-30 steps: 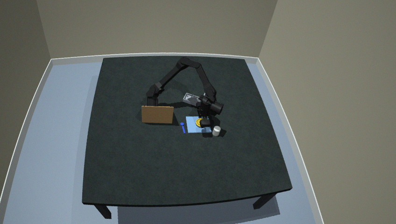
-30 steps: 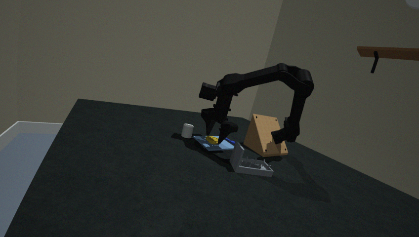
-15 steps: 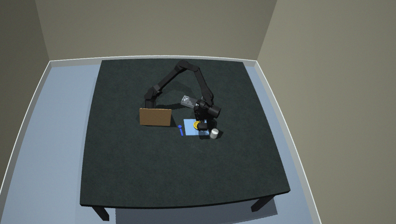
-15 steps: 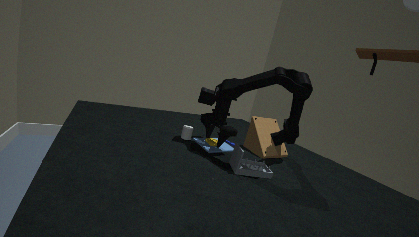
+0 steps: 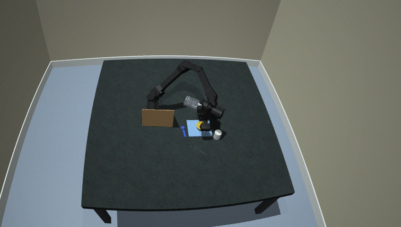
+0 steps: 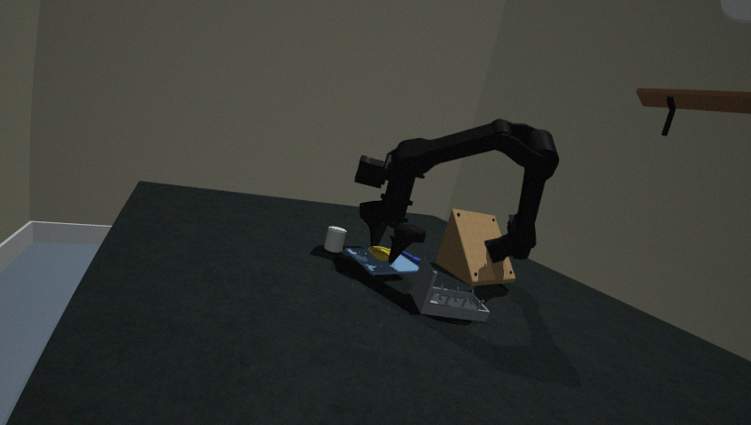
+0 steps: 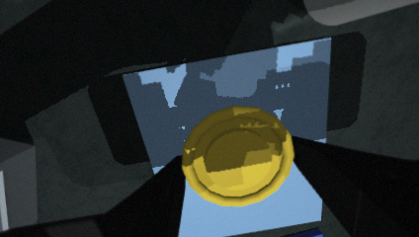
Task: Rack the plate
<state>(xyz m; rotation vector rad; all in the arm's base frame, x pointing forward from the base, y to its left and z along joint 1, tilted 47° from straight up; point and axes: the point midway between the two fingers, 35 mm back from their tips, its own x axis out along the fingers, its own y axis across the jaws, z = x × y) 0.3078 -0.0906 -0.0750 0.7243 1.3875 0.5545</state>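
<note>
Right now my gripper tip is 1 cm past the light blue mat and 1 cm above it. Also, from my gripper tip: white cup: 8 cm to the right, 8 cm ahead, 1 cm above; then yellow plate: 1 cm above; then blue spoon: 12 cm behind, 1 cm to the right, 1 cm below.
</note>
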